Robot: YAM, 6 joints.
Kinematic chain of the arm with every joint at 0, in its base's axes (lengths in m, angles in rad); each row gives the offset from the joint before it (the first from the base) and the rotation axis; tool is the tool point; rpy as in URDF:
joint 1: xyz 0 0 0.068 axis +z
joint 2: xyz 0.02 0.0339 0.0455 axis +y
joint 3: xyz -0.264 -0.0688 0 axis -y
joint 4: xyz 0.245 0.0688 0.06 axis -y
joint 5: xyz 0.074 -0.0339 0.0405 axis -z
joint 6: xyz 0.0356 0 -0.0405 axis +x
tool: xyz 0 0 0 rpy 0 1.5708 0
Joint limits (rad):
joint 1: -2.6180..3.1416
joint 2: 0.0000..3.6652
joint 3: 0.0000..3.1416
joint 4: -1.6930..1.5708
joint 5: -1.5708..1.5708
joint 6: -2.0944..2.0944
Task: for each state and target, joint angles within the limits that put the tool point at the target. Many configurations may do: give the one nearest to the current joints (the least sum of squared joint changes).
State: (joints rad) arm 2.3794 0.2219 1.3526 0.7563 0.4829 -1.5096
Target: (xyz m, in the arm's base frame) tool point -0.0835 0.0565 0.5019
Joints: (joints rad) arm 2.6790 0.7119 1.0124 0.6345 0.3828 -1.5096
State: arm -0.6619 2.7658 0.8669 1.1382 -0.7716 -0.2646
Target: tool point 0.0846 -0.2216 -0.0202
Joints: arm -1.3118 2.3736 0.3814 1.2242 -0.7796 -0.2646
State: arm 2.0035 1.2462 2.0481 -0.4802 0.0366 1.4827
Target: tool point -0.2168 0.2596 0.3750
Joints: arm 2.2675 1.5218 1.5389 -0.6676 0.0087 1.4827
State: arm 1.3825 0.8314 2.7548 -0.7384 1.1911 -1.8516
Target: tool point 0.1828 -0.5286 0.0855
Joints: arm 1.8402 0.0000 3.1416 -0.4332 1.5081 -1.8516
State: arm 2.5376 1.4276 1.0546 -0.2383 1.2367 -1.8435
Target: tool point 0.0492 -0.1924 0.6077
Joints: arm 1.6606 0.6188 2.0038 0.0442 1.1015 -1.8435
